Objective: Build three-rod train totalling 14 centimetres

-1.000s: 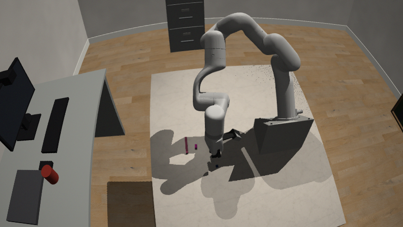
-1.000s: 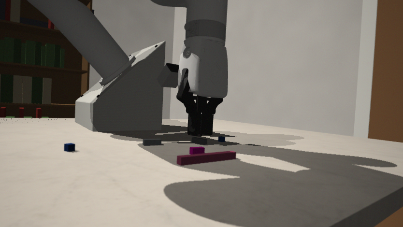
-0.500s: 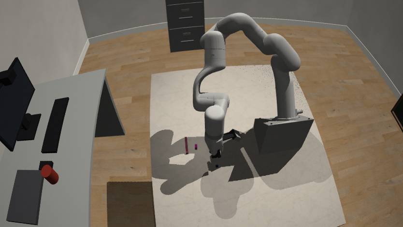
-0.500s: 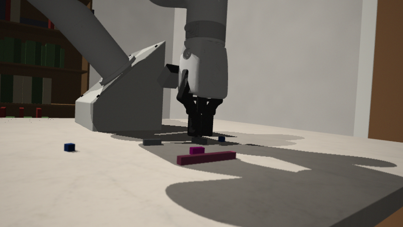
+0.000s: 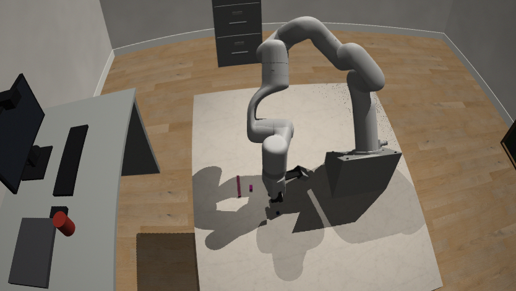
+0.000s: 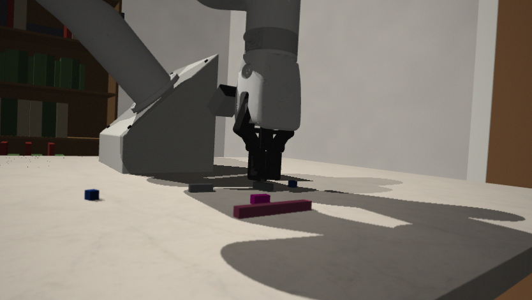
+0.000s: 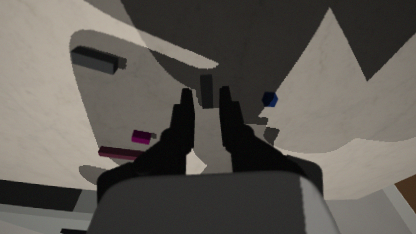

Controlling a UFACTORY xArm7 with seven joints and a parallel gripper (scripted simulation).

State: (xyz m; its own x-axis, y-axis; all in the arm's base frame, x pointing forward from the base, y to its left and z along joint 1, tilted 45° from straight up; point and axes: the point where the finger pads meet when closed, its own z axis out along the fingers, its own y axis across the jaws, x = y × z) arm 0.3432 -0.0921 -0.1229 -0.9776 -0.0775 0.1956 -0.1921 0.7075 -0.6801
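My hand is 7 cm to the left of the magenta rod, 7 cm short of it and 3 cm above it. Also, from my hand: pink rod (12 cm ahead, 8 cm to the right, 3 cm below); grey rod (9 cm to the right, 3 cm below, 2 cm behind).
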